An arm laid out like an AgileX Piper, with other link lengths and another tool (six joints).
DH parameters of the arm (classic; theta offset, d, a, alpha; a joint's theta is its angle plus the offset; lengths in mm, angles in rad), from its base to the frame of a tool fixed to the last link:
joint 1: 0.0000 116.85 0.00 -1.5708
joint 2: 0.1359 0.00 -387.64 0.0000
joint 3: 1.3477 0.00 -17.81 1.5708
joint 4: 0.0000 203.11 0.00 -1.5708
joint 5: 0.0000 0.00 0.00 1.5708
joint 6: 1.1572 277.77 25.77 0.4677
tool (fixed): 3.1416 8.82 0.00 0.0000
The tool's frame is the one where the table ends.
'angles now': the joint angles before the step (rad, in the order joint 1, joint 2, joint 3, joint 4, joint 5, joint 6). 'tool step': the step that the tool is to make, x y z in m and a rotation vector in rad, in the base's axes. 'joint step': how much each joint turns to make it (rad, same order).
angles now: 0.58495 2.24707 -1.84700 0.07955 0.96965 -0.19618
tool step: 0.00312 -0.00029 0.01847 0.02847 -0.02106 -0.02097
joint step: -0.00813 -0.03291 -0.00001 0.00952 -0.00104 0.01049
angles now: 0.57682 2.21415 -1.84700 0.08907 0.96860 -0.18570
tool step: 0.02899 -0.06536 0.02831 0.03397 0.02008 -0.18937
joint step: -0.14573 -0.05723 -0.00001 0.02426 0.05483 0.04554
